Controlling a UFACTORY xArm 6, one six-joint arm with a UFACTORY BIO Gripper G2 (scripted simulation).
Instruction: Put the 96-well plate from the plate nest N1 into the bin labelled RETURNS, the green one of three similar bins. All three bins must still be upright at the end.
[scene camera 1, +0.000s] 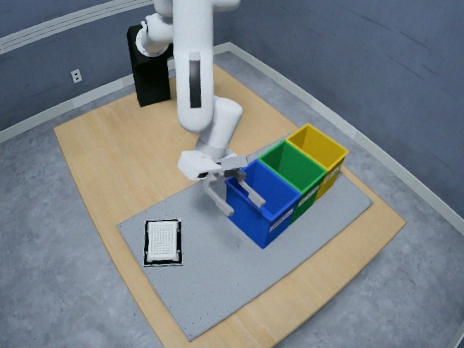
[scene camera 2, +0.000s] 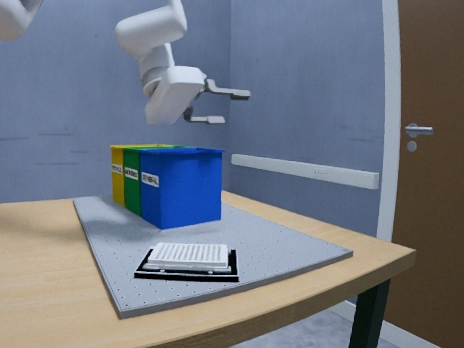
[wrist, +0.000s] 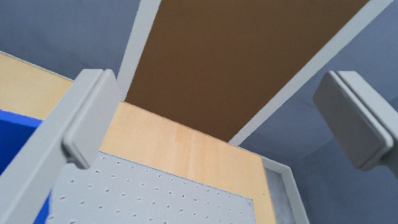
Scene:
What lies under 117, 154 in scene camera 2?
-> A yellow bin.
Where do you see a blue bin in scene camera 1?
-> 262, 229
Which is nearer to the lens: the white 96-well plate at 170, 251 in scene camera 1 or the yellow bin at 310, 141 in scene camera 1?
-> The white 96-well plate.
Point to a white 96-well plate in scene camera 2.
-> At 201, 257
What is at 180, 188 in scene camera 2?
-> A blue bin.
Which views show the yellow bin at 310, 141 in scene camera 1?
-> Scene camera 1 and scene camera 2 only.

